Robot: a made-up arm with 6 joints. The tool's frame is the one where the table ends. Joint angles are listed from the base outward.
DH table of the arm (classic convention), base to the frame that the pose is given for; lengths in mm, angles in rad. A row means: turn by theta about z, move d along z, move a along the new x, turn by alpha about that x. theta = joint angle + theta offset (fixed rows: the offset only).
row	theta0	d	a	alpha
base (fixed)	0.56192	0	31.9	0
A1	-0.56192	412	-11	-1.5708
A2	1.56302	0	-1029	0
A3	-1.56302	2	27	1.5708
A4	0	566	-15	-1.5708
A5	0	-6	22	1.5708
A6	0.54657	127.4	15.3	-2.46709
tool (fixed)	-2.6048	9.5	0	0
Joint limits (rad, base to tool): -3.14..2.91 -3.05..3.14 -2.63..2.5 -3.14..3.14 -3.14..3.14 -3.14..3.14
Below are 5 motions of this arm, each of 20 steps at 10 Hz.
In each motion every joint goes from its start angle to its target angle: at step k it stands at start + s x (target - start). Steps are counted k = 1, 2, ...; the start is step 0. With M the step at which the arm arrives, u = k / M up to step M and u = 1 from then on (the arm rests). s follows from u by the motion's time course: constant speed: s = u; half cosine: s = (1 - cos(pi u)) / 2; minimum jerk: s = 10 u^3 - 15 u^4 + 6 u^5.
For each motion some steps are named. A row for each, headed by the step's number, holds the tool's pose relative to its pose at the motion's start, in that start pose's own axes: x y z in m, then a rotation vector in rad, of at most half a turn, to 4 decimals.
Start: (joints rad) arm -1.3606 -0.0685 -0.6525 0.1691 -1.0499 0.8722
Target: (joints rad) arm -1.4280 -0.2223 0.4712 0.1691 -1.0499 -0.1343
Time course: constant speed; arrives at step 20
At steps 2, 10, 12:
2: -0.0284 -0.0449 0.0037 -0.1106 -0.0006 0.1000
10: -0.1158 -0.2096 0.0765 -0.4941 0.0510 0.5575
12: -0.1297 -0.2445 0.1078 -0.5728 0.0774 0.6841

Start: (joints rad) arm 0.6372 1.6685 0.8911 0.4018 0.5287 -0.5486
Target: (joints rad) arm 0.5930 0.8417 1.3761 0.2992 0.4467 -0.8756
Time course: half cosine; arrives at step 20
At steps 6, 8, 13, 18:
6: -0.0017 -0.0985 0.1743 -0.0546 -0.1098 0.0177
8: -0.0201 -0.1617 0.2904 -0.0951 -0.1822 0.0287
13: -0.1367 -0.3137 0.5892 -0.2203 -0.3712 0.0552
18: -0.2587 -0.3911 0.7604 -0.3128 -0.4864 0.0696

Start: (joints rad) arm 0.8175 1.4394 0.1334 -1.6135 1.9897 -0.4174
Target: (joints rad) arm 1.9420 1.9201 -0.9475 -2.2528 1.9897 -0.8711
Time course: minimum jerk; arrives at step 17
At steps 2, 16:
2: -0.0134 -0.0078 0.0170 -0.0064 -0.0061 -0.0138
16: -1.4018 0.1963 0.5990 -0.1148 -0.3304 -0.8768

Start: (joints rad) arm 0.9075 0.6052 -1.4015 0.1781 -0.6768 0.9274
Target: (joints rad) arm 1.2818 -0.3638 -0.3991 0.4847 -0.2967 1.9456
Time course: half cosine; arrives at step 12
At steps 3, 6, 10, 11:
3: 0.0107 0.0267 -0.1433 -0.0178 0.0766 -0.2000
6: 0.1228 0.1298 -0.4543 -0.0156 0.2264 -0.7087
10: 0.4102 0.2927 -0.7125 0.0813 0.3464 -1.3613
11: 0.4516 0.3120 -0.7306 0.0996 0.3559 -1.4374

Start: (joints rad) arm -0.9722 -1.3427 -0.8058 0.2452 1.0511 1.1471
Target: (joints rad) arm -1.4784 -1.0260 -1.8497 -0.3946 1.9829 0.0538
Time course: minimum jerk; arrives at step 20
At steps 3, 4, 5, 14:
3: -0.0218 0.0020 -0.0034 -0.0231 -0.0222 0.0358
4: -0.0474 0.0037 -0.0072 -0.0498 -0.0483 0.0772
5: -0.0846 0.0047 -0.0122 -0.0879 -0.0863 0.1363
14: -0.6309 -0.1890 -0.0164 -0.6042 -0.5832 0.8728

